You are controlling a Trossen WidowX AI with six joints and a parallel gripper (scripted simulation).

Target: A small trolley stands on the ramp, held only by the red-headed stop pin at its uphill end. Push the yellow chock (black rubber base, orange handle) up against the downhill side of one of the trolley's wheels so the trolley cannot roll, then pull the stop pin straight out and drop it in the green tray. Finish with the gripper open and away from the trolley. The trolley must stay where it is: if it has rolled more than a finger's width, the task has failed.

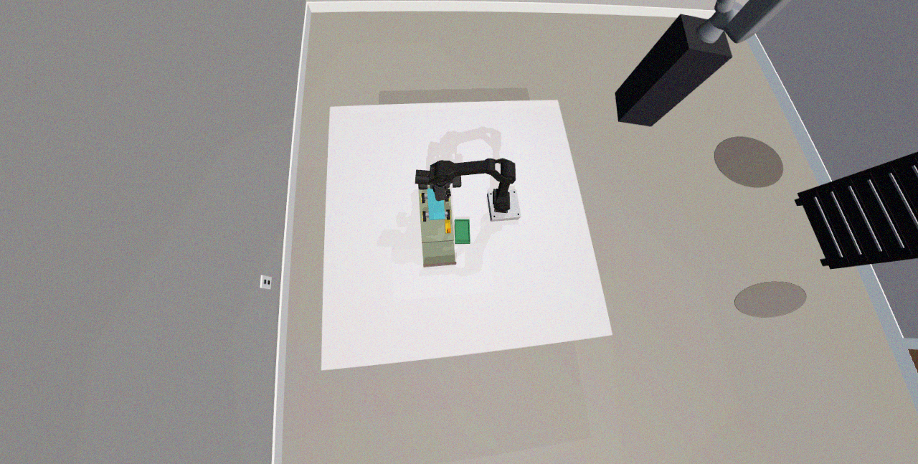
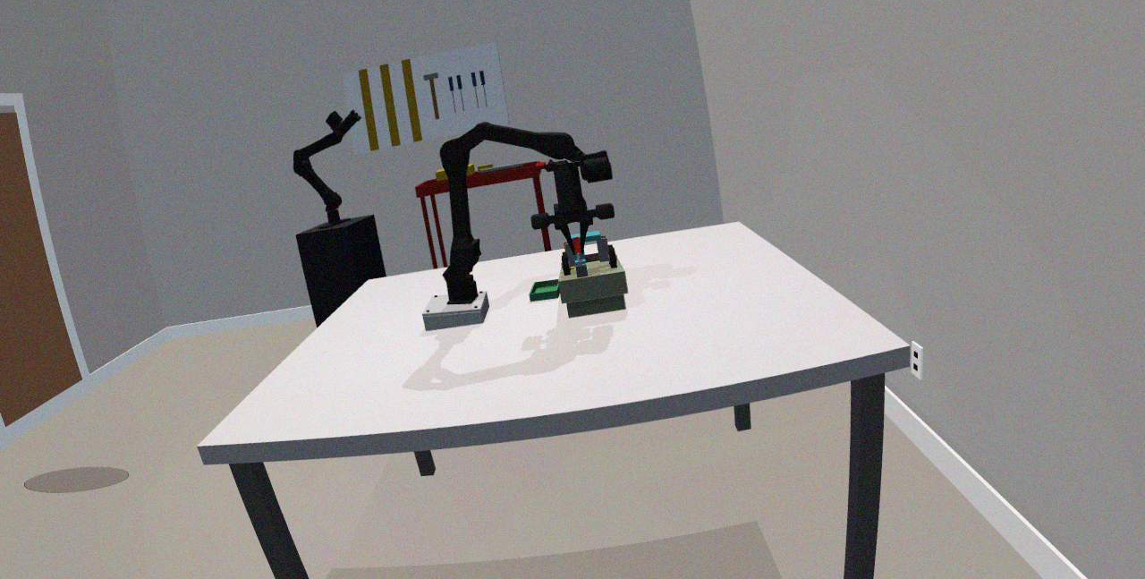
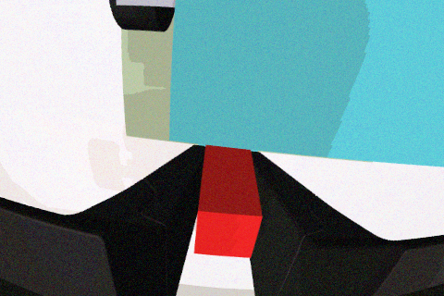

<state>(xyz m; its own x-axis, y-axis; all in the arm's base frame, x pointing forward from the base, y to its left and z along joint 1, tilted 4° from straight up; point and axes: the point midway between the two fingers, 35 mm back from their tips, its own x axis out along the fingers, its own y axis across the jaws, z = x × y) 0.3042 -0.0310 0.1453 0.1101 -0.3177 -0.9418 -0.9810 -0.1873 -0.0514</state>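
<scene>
My gripper tip is now 180 mm to the right of the green tray, 140 mm past it and 140 mm above it. Round my gripper tip: cyan trolley (100 mm to the left, 20 mm below); then olive ramp (110 mm to the left, 90 mm below); then red-headed stop pin (right at my gripper tip).
</scene>
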